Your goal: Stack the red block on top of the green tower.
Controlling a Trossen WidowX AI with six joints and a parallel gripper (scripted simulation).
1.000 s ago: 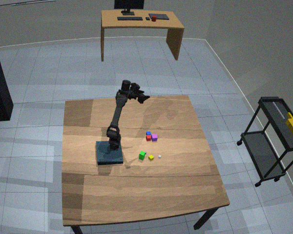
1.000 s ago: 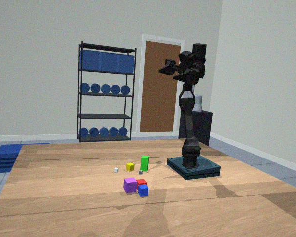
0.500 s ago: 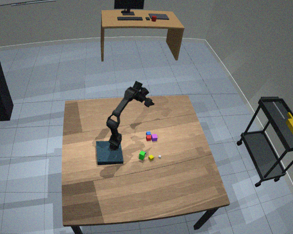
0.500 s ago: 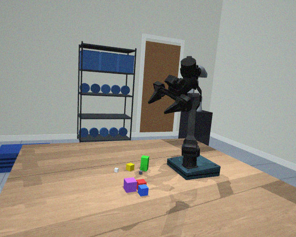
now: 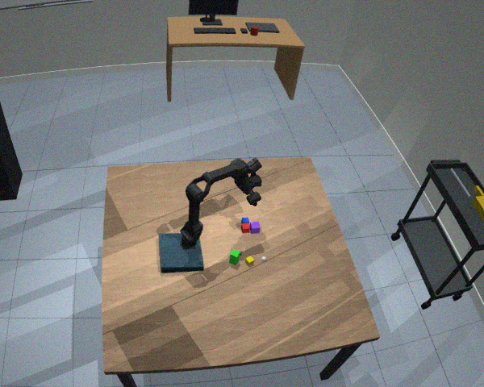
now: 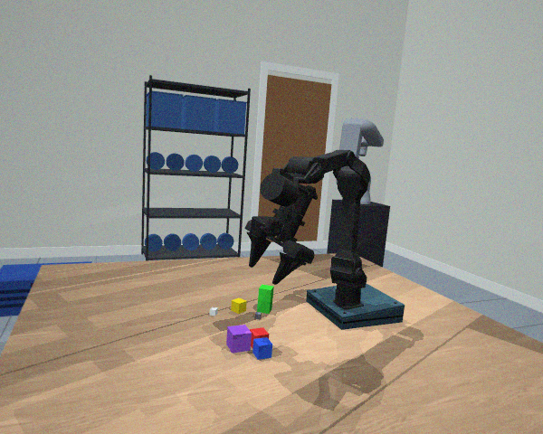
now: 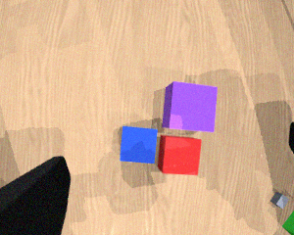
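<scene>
Right now the red block is 2 cm behind my gripper tip, 4 cm to the right of it and 17 cm below it. The rest, counted from my gripper tip: small grey block (8 cm behind, 18 cm to the right, 18 cm below); blue block (1 cm behind, 17 cm below); purple block (3 cm ahead, 4 cm to the right, 17 cm below).
</scene>
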